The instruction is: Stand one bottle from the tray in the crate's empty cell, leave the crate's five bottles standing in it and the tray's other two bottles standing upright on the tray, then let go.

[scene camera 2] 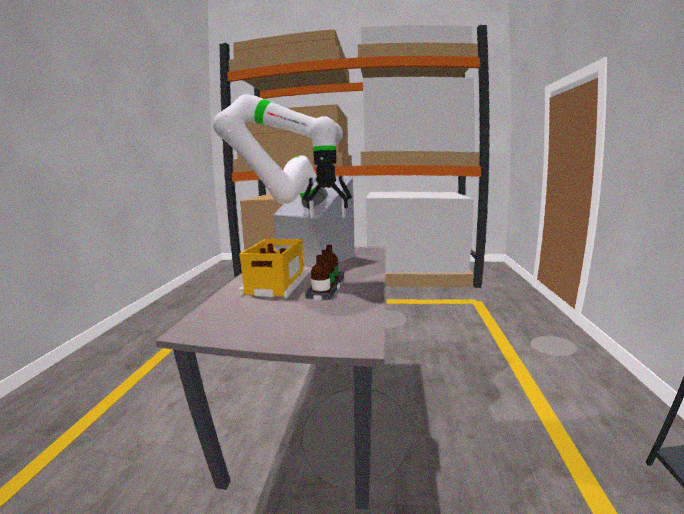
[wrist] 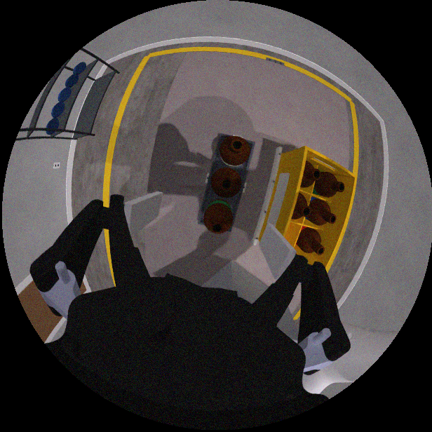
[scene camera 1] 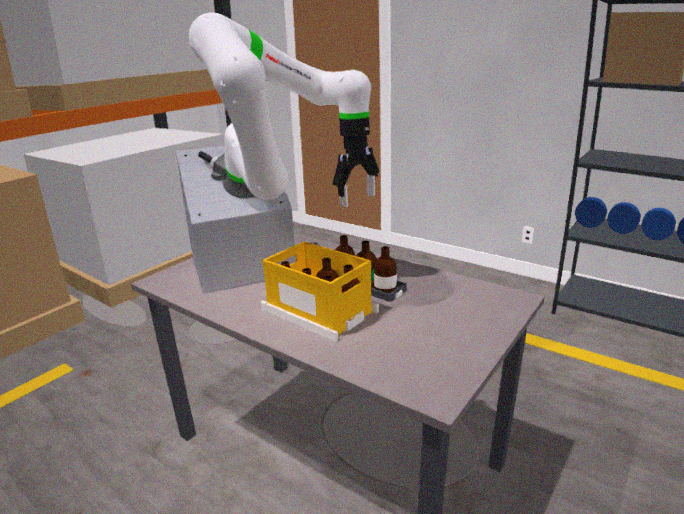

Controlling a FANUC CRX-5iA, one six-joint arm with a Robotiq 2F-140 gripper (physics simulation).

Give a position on a green-label bottle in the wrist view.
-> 226, 182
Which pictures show the gripper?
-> Scene camera 2, the wrist view and scene camera 1: all of them.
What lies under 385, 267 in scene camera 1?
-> A white-label bottle.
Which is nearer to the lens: the white-label bottle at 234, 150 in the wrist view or the green-label bottle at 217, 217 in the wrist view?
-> The white-label bottle.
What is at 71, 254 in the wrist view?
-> The gripper.
